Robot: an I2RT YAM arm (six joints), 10 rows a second.
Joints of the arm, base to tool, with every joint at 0 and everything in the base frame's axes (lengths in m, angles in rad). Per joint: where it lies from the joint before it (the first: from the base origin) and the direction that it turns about. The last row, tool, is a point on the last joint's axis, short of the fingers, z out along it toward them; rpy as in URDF.
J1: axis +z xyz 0 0 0.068
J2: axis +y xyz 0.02 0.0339 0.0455
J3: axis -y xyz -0.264 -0.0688 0
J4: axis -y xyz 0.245 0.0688 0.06
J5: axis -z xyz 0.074 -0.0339 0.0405
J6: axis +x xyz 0.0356 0 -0.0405
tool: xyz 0 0 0 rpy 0 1.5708 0
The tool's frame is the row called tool.
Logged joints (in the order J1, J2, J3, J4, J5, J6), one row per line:
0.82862 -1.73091 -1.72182 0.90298 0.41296 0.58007
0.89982 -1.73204 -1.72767 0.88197 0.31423 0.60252
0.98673 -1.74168 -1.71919 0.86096 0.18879 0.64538
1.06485 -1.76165 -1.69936 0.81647 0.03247 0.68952
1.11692 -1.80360 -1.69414 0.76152 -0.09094 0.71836
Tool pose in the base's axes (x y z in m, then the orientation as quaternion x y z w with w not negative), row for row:
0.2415 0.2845 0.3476 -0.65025 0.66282 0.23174 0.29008
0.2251 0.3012 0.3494 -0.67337 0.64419 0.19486 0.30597
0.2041 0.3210 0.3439 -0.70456 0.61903 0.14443 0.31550
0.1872 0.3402 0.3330 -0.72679 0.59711 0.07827 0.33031
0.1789 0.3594 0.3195 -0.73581 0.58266 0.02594 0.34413
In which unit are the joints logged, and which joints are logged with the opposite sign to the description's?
The joints are logged in radians. Opposite sign: J2, J3, J4, J5, J6.
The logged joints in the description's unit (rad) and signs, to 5 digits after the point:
0.82862 1.73091 1.72182 -0.90298 -0.41296 -0.58007
0.89982 1.73204 1.72767 -0.88197 -0.31423 -0.60252
0.98673 1.74168 1.71919 -0.86096 -0.18879 -0.64538
1.06485 1.76165 1.69936 -0.81647 -0.03247 -0.68952
1.11692 1.80360 1.69414 -0.76152 0.09094 -0.71836

